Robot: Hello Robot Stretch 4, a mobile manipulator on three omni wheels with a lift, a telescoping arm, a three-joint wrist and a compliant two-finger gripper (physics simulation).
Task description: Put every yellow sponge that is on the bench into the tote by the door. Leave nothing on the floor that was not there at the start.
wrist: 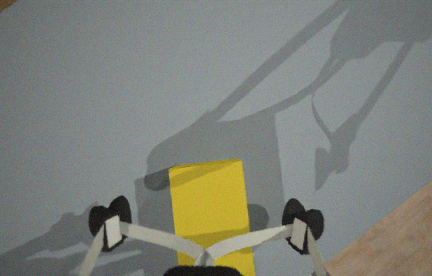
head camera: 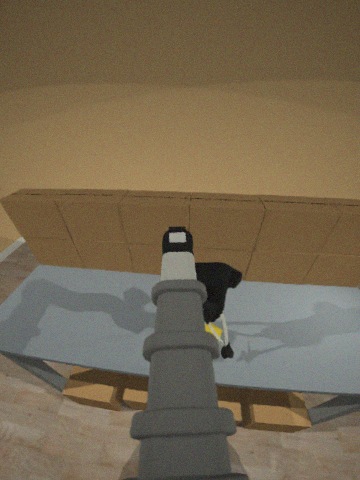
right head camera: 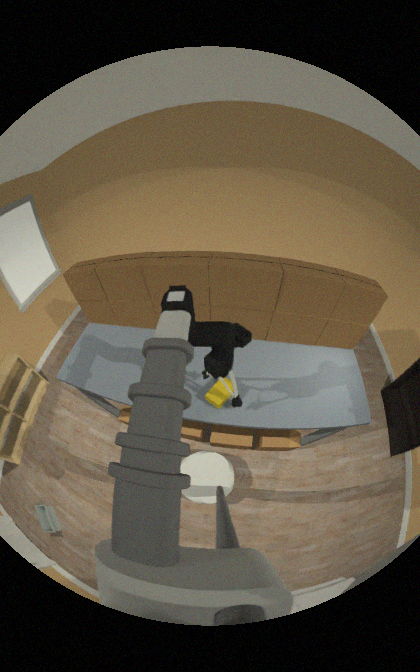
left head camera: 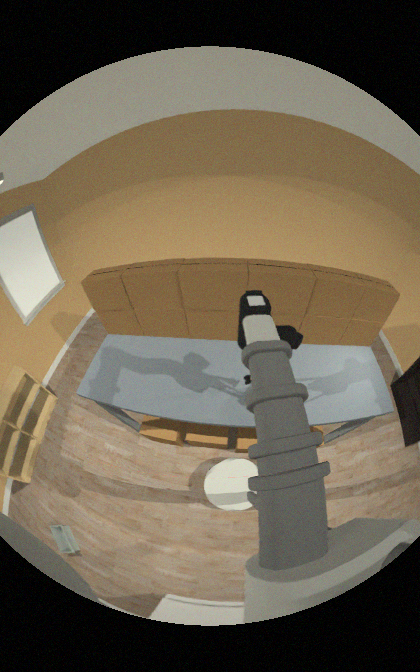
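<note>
A yellow sponge [head camera: 213, 329] [right head camera: 215, 397] [wrist: 210, 200] lies on the grey-blue bench [head camera: 310, 305] [left head camera: 150, 345] [right head camera: 310, 360] [wrist: 75, 100]. My gripper [right head camera: 221, 388] [wrist: 207, 214] is open above it. In the wrist view the sponge shows between and ahead of the two fingertips, with gaps on both sides; its near end is hidden by the gripper. How high the fingertips are above the bench is unclear. In the left head view the arm hides the sponge. A small pale grey-green open box [left head camera: 65, 539] [right head camera: 48, 518] is on the floor at lower left; I cannot tell if it is the tote.
Brown panels [head camera: 225, 220] stand along the bench's back edge. Boxes [head camera: 280, 416] show below its front edge. A wooden shelf unit [left head camera: 10, 385] stands at left, a dark cabinet [left head camera: 410, 405] [right head camera: 402, 415] at right. A white round object [left head camera: 227, 482] [right head camera: 207, 470] shows in front of the bench.
</note>
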